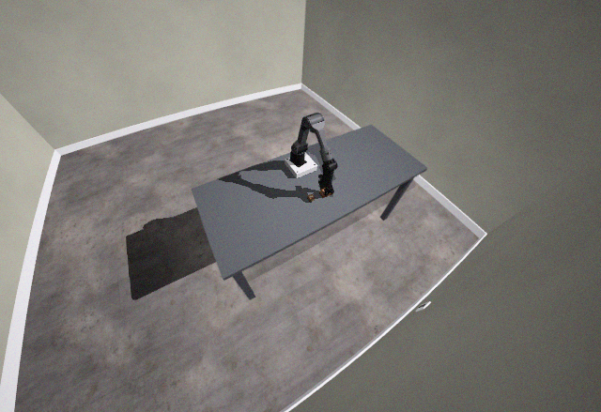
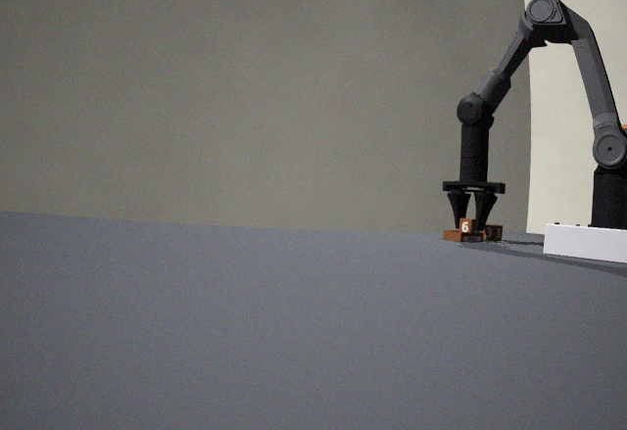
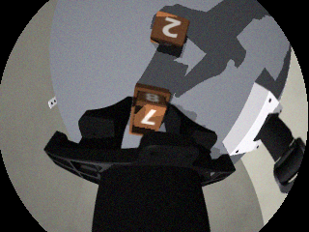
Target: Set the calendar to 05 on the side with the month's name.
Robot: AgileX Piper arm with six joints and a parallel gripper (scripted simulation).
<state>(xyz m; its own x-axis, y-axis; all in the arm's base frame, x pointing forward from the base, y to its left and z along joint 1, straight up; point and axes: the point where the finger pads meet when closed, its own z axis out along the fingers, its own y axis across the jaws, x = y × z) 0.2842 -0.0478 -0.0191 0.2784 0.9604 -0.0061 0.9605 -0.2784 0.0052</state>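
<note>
The brown calendar tray lies 2 cm to the left of my hand and 2 cm below it. From my hand the other things lie so: cube: 9 cm to the right, 3 cm behind, 1 cm below.
</note>
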